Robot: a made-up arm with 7 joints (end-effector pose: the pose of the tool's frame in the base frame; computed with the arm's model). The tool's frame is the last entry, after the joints.
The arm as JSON. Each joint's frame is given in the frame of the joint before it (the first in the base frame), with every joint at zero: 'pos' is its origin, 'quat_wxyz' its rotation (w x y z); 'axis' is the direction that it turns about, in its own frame. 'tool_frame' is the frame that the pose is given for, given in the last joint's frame.
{
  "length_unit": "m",
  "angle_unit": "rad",
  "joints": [
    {
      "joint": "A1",
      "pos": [
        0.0,
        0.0,
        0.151
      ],
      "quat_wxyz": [
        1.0,
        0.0,
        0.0,
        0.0
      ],
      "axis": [
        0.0,
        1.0,
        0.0
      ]
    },
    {
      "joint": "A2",
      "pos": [
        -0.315,
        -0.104,
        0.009
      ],
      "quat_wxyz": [
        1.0,
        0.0,
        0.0,
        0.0
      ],
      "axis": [
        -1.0,
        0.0,
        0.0
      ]
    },
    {
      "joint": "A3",
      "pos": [
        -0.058,
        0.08,
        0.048
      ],
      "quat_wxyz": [
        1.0,
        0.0,
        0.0,
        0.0
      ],
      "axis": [
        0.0,
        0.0,
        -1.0
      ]
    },
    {
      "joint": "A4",
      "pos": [
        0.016,
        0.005,
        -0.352
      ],
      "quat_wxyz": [
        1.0,
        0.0,
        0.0,
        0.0
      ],
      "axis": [
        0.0,
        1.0,
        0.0
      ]
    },
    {
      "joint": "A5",
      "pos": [
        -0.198,
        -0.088,
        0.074
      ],
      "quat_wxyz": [
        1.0,
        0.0,
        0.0,
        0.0
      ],
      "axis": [
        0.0,
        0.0,
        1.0
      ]
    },
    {
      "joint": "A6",
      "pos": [
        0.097,
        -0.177,
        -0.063
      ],
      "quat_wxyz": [
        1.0,
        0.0,
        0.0,
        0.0
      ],
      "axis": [
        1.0,
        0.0,
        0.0
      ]
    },
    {
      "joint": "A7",
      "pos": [
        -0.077,
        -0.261,
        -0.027
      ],
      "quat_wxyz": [
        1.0,
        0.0,
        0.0,
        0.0
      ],
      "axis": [
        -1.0,
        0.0,
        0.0
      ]
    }
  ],
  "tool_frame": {
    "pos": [
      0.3,
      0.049,
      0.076
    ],
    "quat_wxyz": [
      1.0,
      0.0,
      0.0,
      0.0
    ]
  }
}
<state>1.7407 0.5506 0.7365 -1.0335 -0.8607 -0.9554 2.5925</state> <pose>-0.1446 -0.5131 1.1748 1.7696 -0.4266 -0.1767</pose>
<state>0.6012 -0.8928 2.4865 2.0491 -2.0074 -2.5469 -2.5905</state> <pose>-0.7341 0.1477 0.6910 -0.0562 -1.7553 0.0826</pose>
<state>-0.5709 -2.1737 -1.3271 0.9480 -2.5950 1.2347 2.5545</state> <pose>-0.1282 0.1702 -0.3600 -0.1255 0.5985 -0.2038</pose>
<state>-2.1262 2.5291 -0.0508 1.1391 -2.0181 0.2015 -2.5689</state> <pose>0.6116 0.1823 -0.3966 1.6962 1.9952 0.3156</pose>
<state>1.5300 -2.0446 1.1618 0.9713 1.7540 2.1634 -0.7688</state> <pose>0.5338 -0.0475 0.4401 -0.5386 1.1727 -0.1093</pose>
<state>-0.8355 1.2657 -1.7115 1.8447 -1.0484 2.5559 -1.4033</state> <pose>-0.0037 -0.3859 0.1155 0.9646 -0.8355 -0.1491</pose>
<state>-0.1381 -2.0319 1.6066 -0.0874 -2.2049 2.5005 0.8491</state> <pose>-0.7607 0.0592 0.6768 -0.7595 0.3934 -2.8461</pose>
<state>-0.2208 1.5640 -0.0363 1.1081 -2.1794 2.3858 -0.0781</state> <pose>-0.7326 -0.1078 0.2482 -0.6268 -2.0312 0.1950</pose>
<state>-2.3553 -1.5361 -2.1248 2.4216 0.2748 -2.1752 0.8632</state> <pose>0.1262 0.4142 -0.1636 0.9598 -0.3268 1.1120</pose>
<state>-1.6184 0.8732 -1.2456 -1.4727 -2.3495 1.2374 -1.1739</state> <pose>0.8307 -0.6878 -0.0339 -1.9112 0.7301 -1.5293</pose>
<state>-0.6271 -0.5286 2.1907 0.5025 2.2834 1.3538 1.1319</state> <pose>0.1267 0.2006 0.0212 1.1056 -0.8921 0.4067</pose>
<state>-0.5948 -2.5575 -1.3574 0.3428 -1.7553 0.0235 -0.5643</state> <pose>0.0119 0.3864 -0.2093 2.6557 0.2976 0.5066</pose>
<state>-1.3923 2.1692 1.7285 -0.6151 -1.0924 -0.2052 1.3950</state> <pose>-0.0959 -0.7910 -0.7021 -1.0840 0.8068 1.7421</pose>
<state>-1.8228 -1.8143 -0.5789 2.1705 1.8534 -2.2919 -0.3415</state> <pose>-0.3920 -0.0823 -0.1828 0.2907 1.3908 -1.8855</pose>
